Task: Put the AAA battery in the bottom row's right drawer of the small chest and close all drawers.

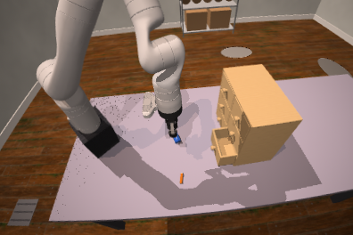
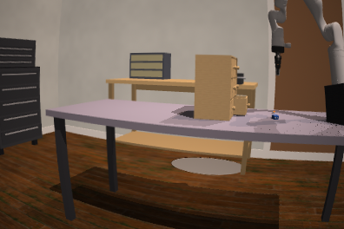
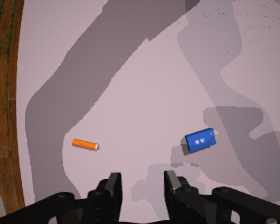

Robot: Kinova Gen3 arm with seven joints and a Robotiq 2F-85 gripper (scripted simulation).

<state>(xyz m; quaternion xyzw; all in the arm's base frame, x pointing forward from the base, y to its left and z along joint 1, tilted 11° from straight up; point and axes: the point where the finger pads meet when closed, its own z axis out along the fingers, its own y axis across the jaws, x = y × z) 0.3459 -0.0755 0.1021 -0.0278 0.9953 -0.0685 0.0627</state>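
Now: the AAA battery 23 cm below my hand, 9 cm to the right of it and 1 cm ahead of it. Round my hand: small blue object: 23 cm below, 11 cm to the left.
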